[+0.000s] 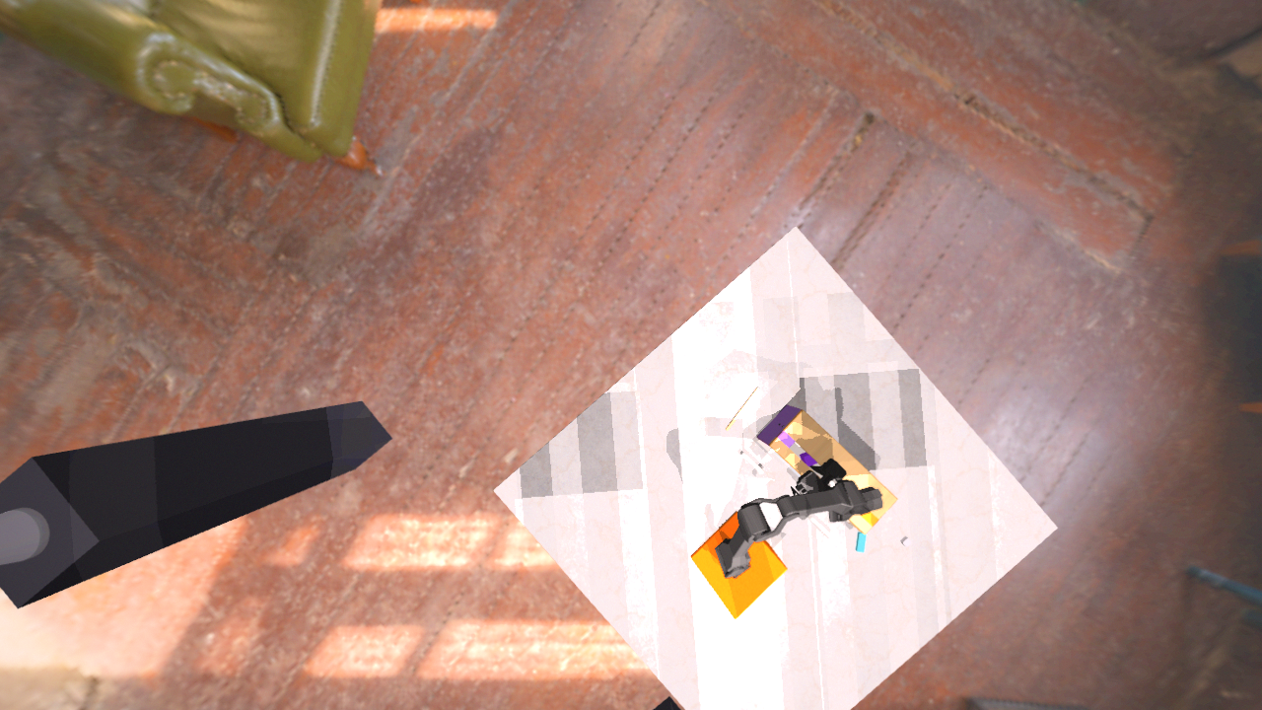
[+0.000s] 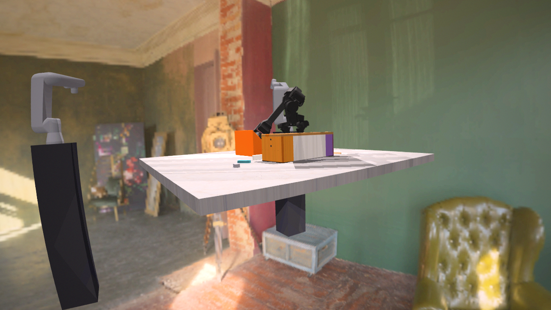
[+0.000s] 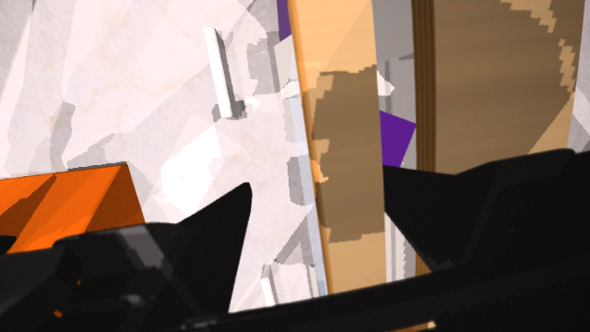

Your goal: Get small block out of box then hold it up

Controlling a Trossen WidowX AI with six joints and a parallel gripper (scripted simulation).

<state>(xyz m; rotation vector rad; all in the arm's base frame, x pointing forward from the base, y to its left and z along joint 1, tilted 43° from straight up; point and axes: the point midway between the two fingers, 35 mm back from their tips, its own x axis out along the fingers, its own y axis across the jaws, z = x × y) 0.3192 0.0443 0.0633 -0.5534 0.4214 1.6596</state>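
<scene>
Now: the purple block 50 mm ahead of my gripper tip and 30 mm to the left of it. The rest, counted from my gripper tip: grey piece 140 mm ahead, 420 mm to the right, 80 mm below; then thin orange stick 250 mm to the left, 90 mm below; then long box 40 mm ahead, 40 mm to the right, 30 mm below.
</scene>
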